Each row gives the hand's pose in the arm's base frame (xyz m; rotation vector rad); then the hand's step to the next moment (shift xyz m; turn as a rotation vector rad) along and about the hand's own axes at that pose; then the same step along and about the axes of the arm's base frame.
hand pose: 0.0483 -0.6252 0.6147 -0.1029 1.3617 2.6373
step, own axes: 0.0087 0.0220 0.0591 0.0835 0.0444 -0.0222
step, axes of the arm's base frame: -0.0116 0.0367 0.0507 -0.0906 -0.0333 0.0111
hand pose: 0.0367 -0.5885 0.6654 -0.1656 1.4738 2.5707
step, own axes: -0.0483 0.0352 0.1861 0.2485 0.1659 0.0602
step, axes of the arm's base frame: 0.0382 0.1387 0.1324 -0.2778 -0.0067 0.1252
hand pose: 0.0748 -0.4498 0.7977 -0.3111 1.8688 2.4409
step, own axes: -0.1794 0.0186 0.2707 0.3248 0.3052 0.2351
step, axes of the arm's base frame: 0.1379 0.2694 0.1191 -0.3974 0.1178 0.2865
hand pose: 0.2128 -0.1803 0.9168 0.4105 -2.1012 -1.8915
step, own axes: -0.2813 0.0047 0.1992 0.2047 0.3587 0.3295
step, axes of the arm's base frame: 0.1802 0.2931 -0.0210 -0.3253 0.2567 0.3278
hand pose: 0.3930 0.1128 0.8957 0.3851 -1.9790 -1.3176
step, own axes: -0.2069 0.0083 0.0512 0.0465 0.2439 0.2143
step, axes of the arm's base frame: 0.1097 0.1614 -0.0862 -0.1496 0.2231 0.1882
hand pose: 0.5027 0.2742 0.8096 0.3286 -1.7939 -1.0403
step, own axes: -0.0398 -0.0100 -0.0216 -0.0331 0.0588 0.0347
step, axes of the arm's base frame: 0.0348 0.0083 -0.0295 -0.0008 0.0731 0.0202
